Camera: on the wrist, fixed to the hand. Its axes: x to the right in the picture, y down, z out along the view.
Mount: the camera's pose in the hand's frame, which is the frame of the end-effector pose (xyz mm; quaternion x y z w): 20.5 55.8 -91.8 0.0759 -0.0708 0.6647 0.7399
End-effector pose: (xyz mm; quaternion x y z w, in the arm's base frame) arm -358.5 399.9 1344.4 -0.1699 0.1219 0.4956 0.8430
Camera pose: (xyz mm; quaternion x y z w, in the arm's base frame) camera -401.0 404.0 1243.7 0.0544 0.1811 0.9298 0.3158
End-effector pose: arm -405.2 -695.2 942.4 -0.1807 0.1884 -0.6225 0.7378
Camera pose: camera -400.8 -709.5 834.1 0.0035 0.1600 0.0283 0.9867
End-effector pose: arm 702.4 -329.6 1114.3 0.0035 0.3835 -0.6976 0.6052
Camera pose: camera 702.0 -295.9 1010.3 0.2540 0.1856 -0.1432 0.9383
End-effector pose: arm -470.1 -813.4 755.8 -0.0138 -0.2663 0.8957 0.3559
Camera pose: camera -500.9 -791.0 653.3 0.0968 0.1451 -0.9204 0.3498
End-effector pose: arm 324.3 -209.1 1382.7 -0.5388 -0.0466 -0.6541 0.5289
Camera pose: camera 308.4 -304.5 1331.7 -0.4358 0.2366 -0.0907 0.8637
